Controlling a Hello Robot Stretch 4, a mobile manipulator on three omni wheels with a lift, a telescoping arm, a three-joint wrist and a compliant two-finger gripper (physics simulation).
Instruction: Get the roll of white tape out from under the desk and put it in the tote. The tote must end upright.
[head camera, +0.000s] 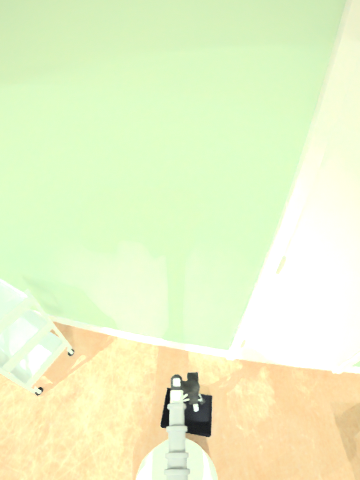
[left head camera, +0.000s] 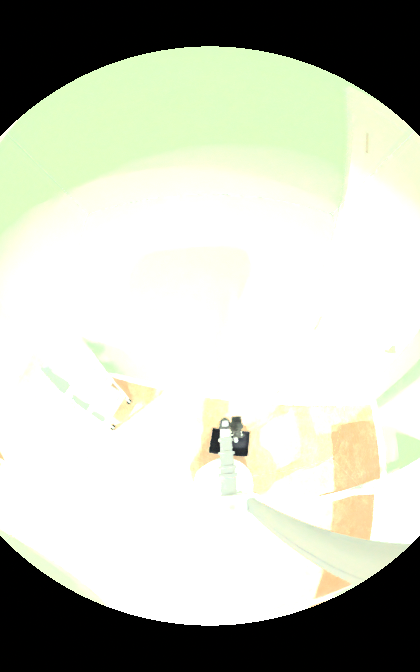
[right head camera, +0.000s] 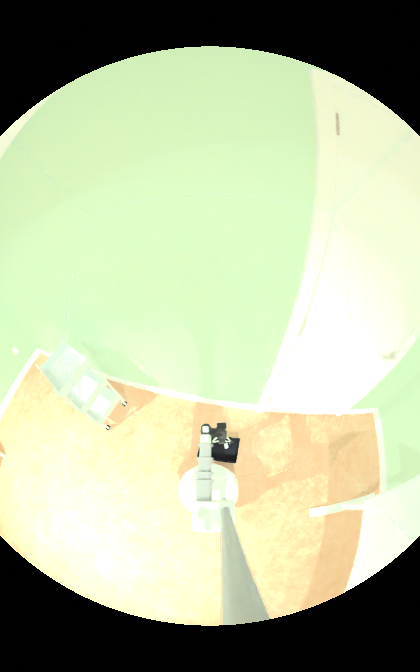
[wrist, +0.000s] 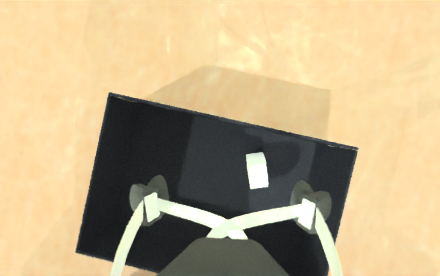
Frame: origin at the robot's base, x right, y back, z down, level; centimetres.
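Seen in the pictures: gripper, fingertip midpoint: (wrist: 229, 194).
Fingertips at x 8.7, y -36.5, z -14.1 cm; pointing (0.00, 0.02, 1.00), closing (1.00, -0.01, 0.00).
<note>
Offsets run from my fingertips to a thing's top centre. "pt": to the spot under its first point.
The roll of white tape @[dx +3.8, dy -0.3, dz +11.5 cm] (wrist: 257, 171) (head camera: 196, 407) (right head camera: 226, 445) shows edge-on within the outline of the black tote, right of the tote's middle in the wrist view. Whether it touches the tote's bottom is hard to tell. The tote @[dx -1.9, dy +2.6, dz +6.8 cm] (wrist: 97, 185) (head camera: 202, 431) (left head camera: 242, 452) (right head camera: 231, 458) stands upright on the floor, opening up, in front of the base. My gripper (wrist: 229, 194) (head camera: 194, 399) is open above the tote, its fingers spread wide on either side of the tape and apart from it. The arm hides part of the tote in the head views. The desk is not recognisable.
A pale wheeled cart @[pt dx -99.1, dy -19.1, dz -23.0 cm] (head camera: 30, 350) (right head camera: 92, 395) stands at the left by the green wall (head camera: 175, 175) (right head camera: 200, 275). A white door or panel (head camera: 320, 280) is at the right, beyond the tote. A white bar (right head camera: 340, 508) lies low at the right.
</note>
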